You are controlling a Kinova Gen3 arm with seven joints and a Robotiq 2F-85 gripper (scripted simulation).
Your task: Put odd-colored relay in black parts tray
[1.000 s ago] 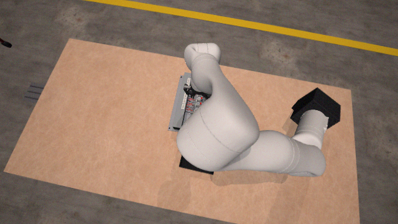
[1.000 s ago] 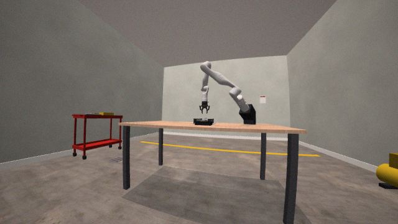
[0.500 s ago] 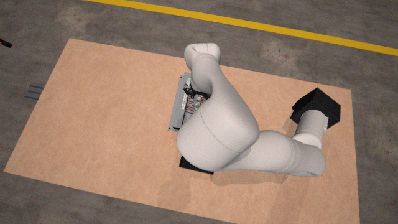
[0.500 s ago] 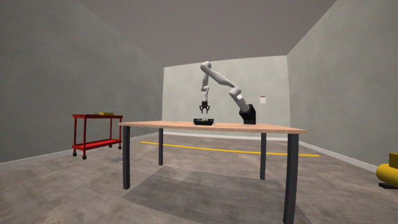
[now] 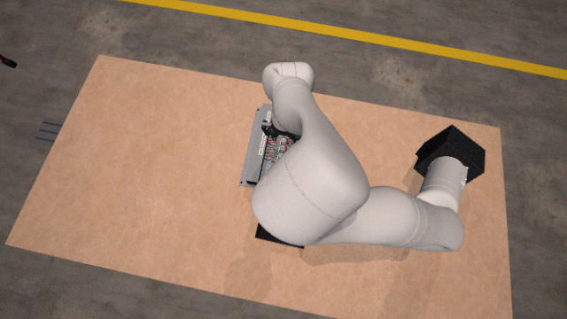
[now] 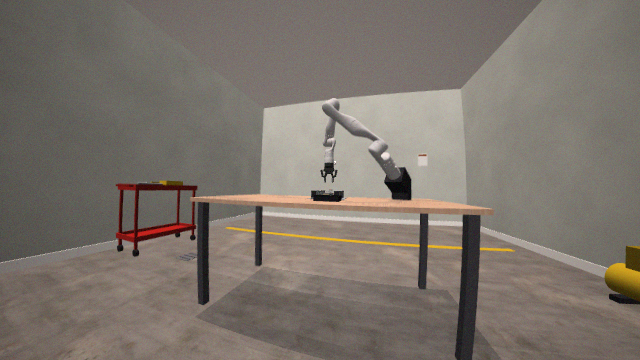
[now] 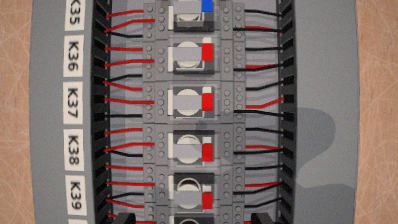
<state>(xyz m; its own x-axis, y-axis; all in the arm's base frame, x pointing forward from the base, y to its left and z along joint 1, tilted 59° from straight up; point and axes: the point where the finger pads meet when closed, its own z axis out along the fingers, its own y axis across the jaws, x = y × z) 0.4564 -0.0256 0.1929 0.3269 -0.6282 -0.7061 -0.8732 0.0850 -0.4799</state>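
Right now the dark relay is 11 cm to the right of my hand, 9 cm below it and 4 cm ahead of it. Round my hand: grey relay panel: 11 cm below, 1 cm to the right; black parts tray: 23 cm to the left, 13 cm below, 13 cm behind.
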